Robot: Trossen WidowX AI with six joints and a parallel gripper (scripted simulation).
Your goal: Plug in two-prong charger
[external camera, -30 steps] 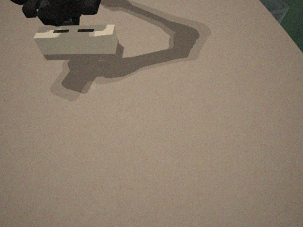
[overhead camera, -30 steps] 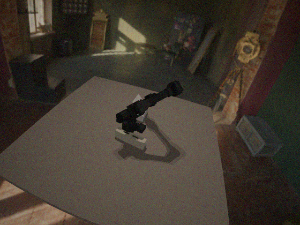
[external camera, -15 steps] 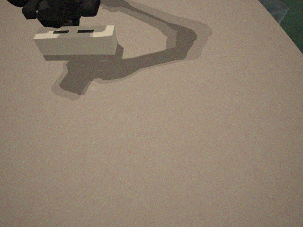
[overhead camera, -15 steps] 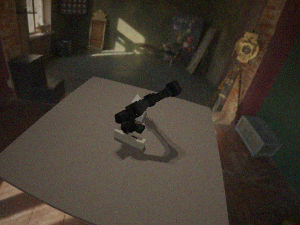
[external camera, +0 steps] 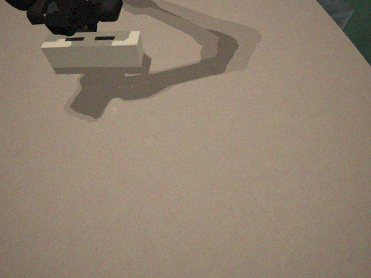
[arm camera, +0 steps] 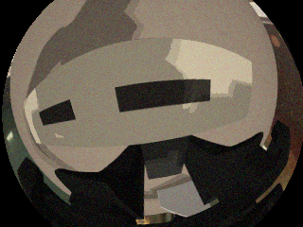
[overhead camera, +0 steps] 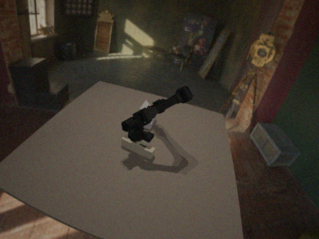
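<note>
My gripper tip is now 2 cm short of the black two-prong charger and 1 cm below it.
</note>
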